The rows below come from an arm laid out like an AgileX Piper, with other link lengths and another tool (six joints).
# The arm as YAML. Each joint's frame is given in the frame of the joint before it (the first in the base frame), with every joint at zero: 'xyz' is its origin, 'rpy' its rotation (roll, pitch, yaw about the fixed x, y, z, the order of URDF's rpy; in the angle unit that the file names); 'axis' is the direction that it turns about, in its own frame. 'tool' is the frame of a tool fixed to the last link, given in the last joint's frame.
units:
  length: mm
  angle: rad
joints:
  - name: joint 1
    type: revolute
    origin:
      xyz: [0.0, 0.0, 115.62]
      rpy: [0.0, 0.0, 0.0]
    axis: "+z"
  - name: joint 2
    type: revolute
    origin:
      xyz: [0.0, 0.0, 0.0]
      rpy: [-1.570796, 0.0, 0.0]
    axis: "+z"
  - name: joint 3
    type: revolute
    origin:
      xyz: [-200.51, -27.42, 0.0]
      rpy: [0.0, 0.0, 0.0]
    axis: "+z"
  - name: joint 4
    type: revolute
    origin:
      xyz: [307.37, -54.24, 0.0]
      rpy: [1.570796, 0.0, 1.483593]
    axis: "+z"
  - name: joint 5
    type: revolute
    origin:
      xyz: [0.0, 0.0, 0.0]
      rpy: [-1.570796, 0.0, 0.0]
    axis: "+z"
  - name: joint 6
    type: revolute
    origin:
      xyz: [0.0, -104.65, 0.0]
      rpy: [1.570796, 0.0, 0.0]
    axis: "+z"
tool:
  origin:
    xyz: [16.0, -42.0, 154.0]
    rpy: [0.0, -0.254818, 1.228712]
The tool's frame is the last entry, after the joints.
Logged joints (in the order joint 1, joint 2, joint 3, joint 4, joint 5, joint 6), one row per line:
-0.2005, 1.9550, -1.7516, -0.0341, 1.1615, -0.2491
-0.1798, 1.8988, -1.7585, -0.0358, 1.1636, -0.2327
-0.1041, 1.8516, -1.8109, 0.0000, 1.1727, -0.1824
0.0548, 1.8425, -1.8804, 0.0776, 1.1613, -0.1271
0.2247, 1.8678, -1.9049, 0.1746, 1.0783, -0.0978
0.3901, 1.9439, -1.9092, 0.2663, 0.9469, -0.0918
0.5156, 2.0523, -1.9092, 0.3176, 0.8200, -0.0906
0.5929, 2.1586, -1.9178, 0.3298, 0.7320, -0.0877
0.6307, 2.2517, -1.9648, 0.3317, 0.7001, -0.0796
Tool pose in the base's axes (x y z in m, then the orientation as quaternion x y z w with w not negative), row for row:
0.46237, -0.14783, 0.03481, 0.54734, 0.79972, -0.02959, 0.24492
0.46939, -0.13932, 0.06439, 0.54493, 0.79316, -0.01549, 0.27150
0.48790, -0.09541, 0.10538, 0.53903, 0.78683, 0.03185, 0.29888
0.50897, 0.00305, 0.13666, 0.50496, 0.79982, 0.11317, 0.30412
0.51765, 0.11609, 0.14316, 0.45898, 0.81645, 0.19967, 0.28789
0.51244, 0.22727, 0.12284, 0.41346, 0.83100, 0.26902, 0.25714
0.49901, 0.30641, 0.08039, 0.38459, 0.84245, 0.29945, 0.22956
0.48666, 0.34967, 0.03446, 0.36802, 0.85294, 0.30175, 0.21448
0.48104, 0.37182, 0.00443, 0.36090, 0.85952, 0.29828, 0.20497
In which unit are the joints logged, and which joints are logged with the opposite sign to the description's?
The joints are logged in radians. Opposite sign: none.
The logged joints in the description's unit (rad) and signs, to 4 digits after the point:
-0.2005, 1.9550, -1.7516, -0.0341, 1.1615, -0.2491
-0.1798, 1.8988, -1.7585, -0.0358, 1.1636, -0.2327
-0.1041, 1.8516, -1.8109, 0.0000, 1.1727, -0.1824
0.0548, 1.8425, -1.8804, 0.0776, 1.1613, -0.1271
0.2247, 1.8678, -1.9049, 0.1746, 1.0783, -0.0978
0.3901, 1.9439, -1.9092, 0.2663, 0.9469, -0.0918
0.5156, 2.0523, -1.9092, 0.3176, 0.8200, -0.0906
0.5929, 2.1586, -1.9178, 0.3298, 0.7320, -0.0877
0.6307, 2.2517, -1.9648, 0.3317, 0.7001, -0.0796

